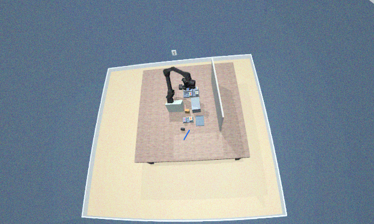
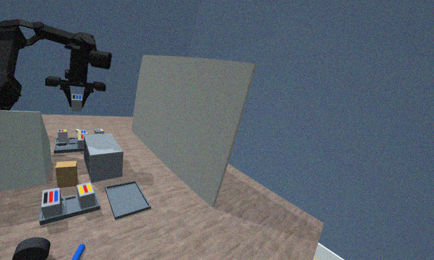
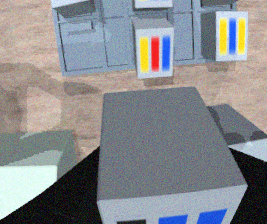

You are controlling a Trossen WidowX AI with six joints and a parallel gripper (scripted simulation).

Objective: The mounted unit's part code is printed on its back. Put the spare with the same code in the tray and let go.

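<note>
My gripper tip is now 16 cm short of the flat grey tray, 31 cm to the left of it and 18 cm above it. The rest, counted from my gripper tip: holder (1 cm ahead, 31 cm to the right, 18 cm below); then grey spare block (3 cm above); then grey panel (33 cm ahead, 8 cm to the right, 4 cm above).
</note>
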